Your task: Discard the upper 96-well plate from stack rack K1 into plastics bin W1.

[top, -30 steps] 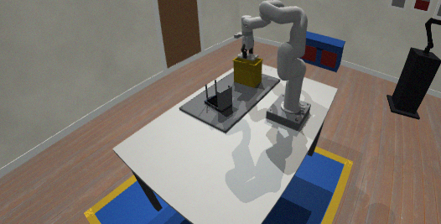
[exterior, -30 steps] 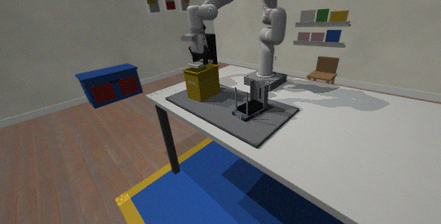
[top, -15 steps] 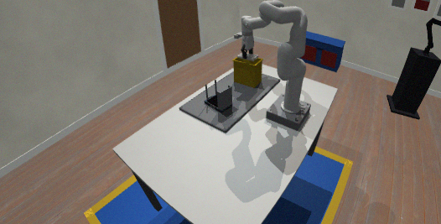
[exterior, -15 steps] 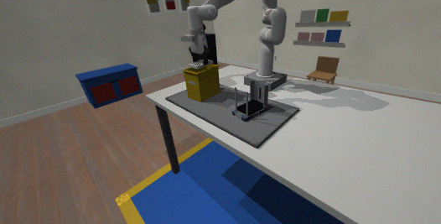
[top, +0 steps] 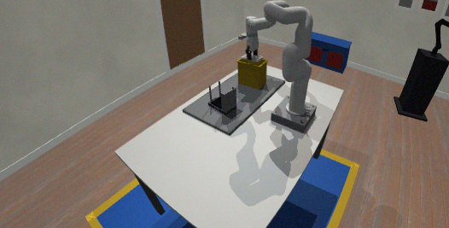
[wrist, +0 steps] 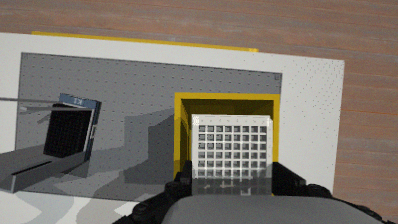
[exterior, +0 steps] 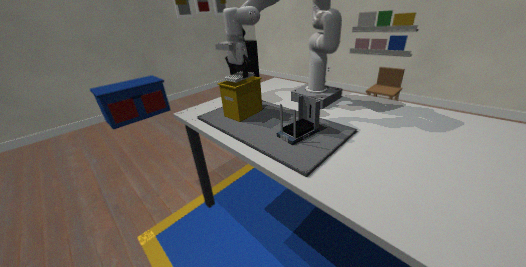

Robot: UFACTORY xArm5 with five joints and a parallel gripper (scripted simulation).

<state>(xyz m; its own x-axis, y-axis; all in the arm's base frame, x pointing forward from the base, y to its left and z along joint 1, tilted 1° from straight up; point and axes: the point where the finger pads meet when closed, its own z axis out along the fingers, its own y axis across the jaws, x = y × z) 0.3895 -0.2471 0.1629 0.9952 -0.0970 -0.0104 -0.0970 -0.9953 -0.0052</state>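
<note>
Right now the 96-well plate is 10 mm below my hand. Also, from my hand: dark plate (40 mm ahead, 350 mm to the left, 180 mm below); yellow plastics bin (120 mm below).
</note>
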